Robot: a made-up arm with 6 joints.
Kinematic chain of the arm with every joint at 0, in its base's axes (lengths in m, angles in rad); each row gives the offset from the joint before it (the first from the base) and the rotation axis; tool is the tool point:
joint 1: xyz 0 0 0.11 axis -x
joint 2: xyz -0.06 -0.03 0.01 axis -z
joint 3: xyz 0.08 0.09 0 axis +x
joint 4: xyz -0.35 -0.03 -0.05 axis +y
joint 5: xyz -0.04 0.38 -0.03 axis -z
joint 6: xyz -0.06 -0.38 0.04 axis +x
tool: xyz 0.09 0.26 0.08
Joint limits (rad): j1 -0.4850..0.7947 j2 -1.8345..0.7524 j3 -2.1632..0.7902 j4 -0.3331..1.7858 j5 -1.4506..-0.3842 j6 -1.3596..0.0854
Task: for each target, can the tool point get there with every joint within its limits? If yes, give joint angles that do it. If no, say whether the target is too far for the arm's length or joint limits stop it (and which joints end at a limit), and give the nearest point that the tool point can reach.
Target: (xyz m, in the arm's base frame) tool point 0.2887 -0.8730 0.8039
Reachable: no: joint limits stop it (at a limit: joint 1, joint 3, joint 4, joint 5, joint 6) | nearest point 0.1260 -0.5415 0.4253 | short by 0.529 m
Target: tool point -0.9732 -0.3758 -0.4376
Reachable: no: joint limits stop it (at a limit: joint 1, joint 4, joint 5, joint 6) | nearest point -0.6567 -0.2642 -0.2348 | short by 0.392 m
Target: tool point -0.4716 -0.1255 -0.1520
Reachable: yes | joints 0.6985 -0.1086 -0.4208 1.0048 -0.5072 -1.2499
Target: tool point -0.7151 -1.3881 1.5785
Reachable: no: too far | nearest point -0.3860 -0.4696 0.6068 | short by 1.377 m
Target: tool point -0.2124 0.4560 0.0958
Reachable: yes | joints -0.0504 0.2354 0.2147 1.5518 -1.1009 -0.3081
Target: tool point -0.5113 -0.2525 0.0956
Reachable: yes | joints 0.2555 -1.5516 0.4083 0.3576 -1.0118 -0.8991
